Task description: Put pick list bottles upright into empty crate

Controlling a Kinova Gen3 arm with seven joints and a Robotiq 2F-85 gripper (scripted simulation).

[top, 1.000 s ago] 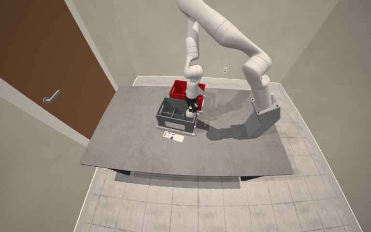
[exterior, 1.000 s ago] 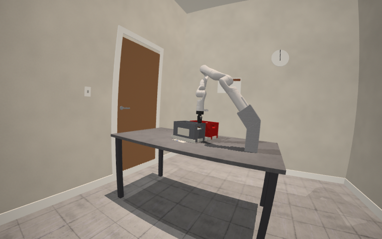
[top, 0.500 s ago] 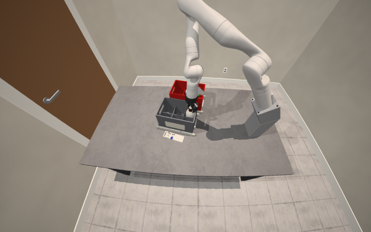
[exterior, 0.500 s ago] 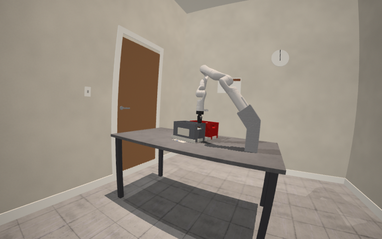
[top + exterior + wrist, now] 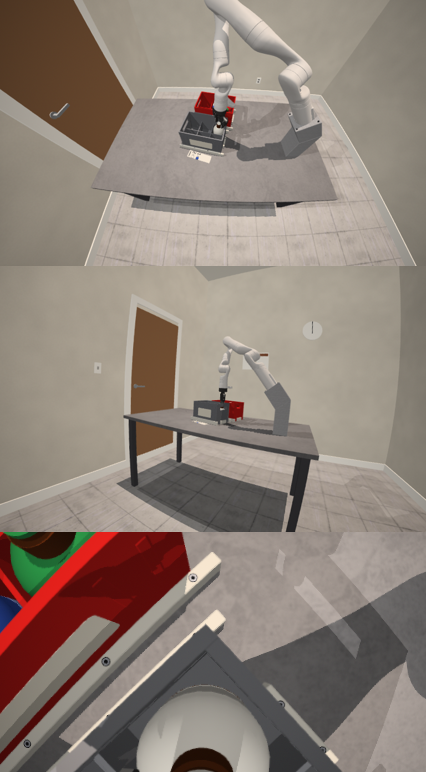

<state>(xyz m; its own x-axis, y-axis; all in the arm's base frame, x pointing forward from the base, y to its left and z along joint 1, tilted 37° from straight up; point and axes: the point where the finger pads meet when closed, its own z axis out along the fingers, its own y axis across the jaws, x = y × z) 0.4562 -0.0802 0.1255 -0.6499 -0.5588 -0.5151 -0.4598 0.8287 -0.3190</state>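
The red crate is 20 cm to the right of my hand, 8 cm below it and 3 cm ahead of it. Also, from my hand: blue-label bottle: 15 cm to the right, 8 cm below, 4 cm ahead; green-label bottle: 14 cm to the right, 8 cm below, 5 cm behind; grey crate: 10 cm ahead, 8 cm below, 3 cm to the left.
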